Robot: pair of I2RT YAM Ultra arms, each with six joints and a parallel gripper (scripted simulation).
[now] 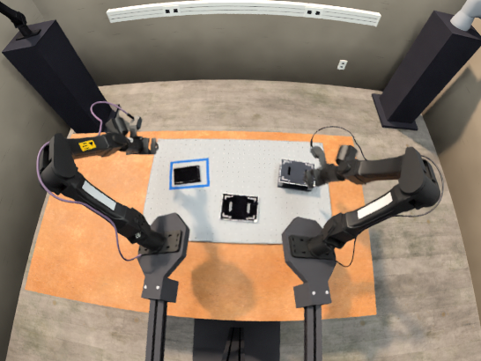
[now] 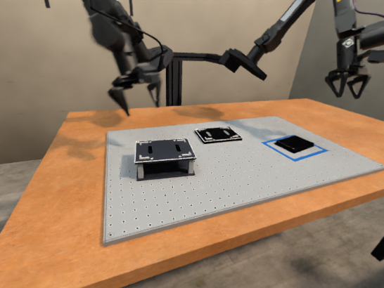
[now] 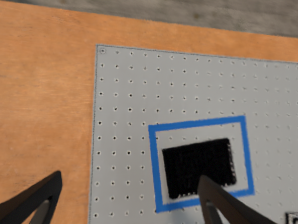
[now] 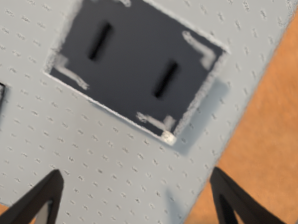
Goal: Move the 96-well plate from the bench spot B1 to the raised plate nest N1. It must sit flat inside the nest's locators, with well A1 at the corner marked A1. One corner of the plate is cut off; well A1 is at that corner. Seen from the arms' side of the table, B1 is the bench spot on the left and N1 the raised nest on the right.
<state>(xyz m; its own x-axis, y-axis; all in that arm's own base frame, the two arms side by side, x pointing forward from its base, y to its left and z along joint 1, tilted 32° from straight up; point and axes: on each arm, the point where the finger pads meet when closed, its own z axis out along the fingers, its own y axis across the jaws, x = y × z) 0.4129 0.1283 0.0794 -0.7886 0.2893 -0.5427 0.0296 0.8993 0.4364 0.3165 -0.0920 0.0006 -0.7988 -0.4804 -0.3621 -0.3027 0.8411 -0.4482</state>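
Now: the black 96-well plate 190 mm below my left hand, 140 mm to the right of it and 30 mm behind it.
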